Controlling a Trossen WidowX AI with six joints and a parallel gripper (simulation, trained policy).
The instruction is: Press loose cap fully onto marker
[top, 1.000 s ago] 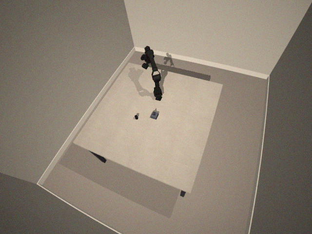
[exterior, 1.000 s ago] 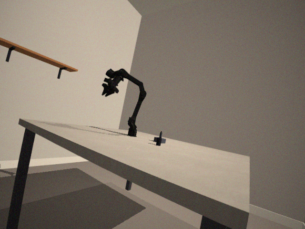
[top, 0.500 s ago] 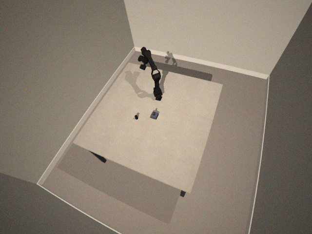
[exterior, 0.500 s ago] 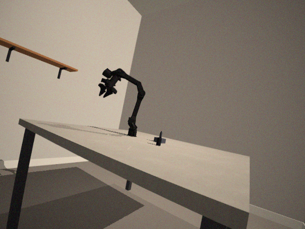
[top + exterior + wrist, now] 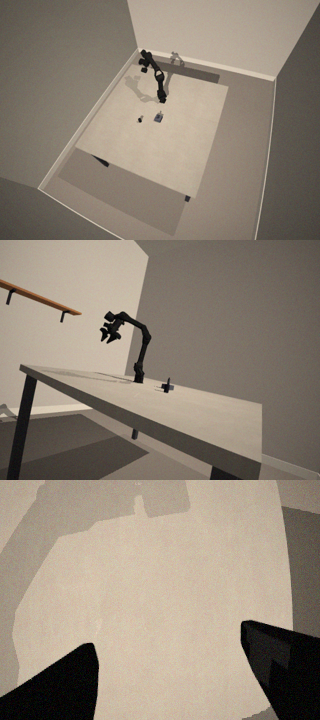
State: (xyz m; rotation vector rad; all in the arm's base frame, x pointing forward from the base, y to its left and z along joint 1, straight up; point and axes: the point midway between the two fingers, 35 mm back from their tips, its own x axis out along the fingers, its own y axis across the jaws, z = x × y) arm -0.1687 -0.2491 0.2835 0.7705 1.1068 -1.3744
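Now: gripper tip 51 cm short of the dark cap, 23 cm above it and 14 cm to the right of it.
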